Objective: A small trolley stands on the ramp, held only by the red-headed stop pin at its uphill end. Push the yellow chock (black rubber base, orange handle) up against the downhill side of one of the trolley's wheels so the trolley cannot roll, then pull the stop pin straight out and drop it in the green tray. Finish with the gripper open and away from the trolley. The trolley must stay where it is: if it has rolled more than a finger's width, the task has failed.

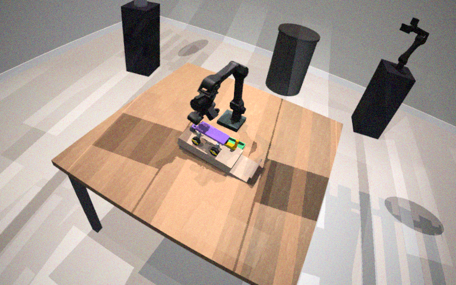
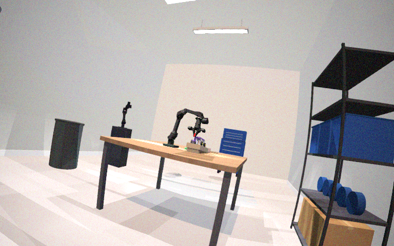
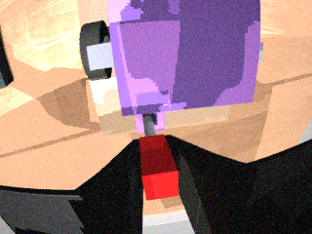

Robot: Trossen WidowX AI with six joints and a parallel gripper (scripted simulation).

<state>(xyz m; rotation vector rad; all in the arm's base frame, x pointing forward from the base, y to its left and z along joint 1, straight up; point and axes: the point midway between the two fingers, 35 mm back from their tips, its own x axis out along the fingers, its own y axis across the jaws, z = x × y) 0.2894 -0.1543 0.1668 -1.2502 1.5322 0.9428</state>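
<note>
Right now the green tray is 7 cm behind my gripper tip, 21 cm to the left of it and 17 cm below it. Round my gripper tip: purple trolley: 4 cm ahead, 10 cm to the left, 5 cm below; then red-headed stop pin: right at my gripper tip; then yellow chock: 1 cm ahead, 21 cm to the left, 8 cm below.
</note>
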